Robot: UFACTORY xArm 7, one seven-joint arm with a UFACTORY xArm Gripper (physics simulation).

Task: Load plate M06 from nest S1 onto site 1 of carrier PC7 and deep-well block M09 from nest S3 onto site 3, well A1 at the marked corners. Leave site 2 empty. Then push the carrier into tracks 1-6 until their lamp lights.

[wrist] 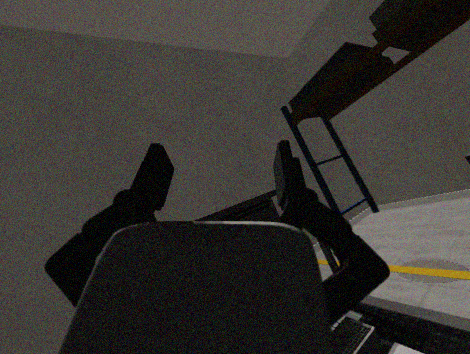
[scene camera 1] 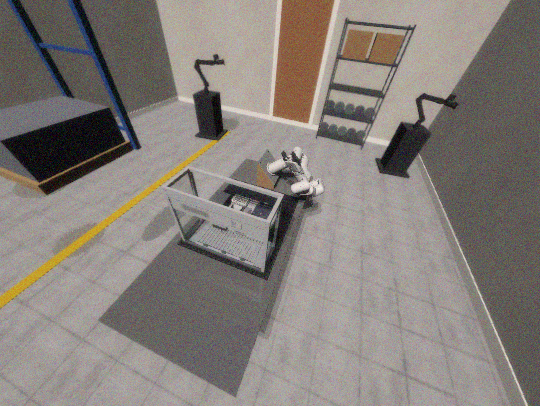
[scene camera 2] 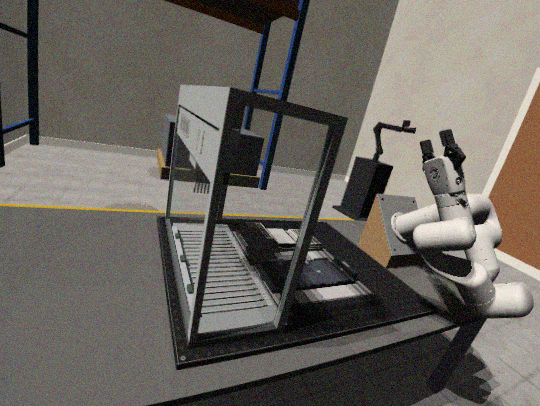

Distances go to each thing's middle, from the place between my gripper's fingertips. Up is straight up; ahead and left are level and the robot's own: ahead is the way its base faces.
Now: hand 490 mm above the dark carrier plate [scene camera 2: 320,272], 190 mm short of it and 130 mm to the left of it.
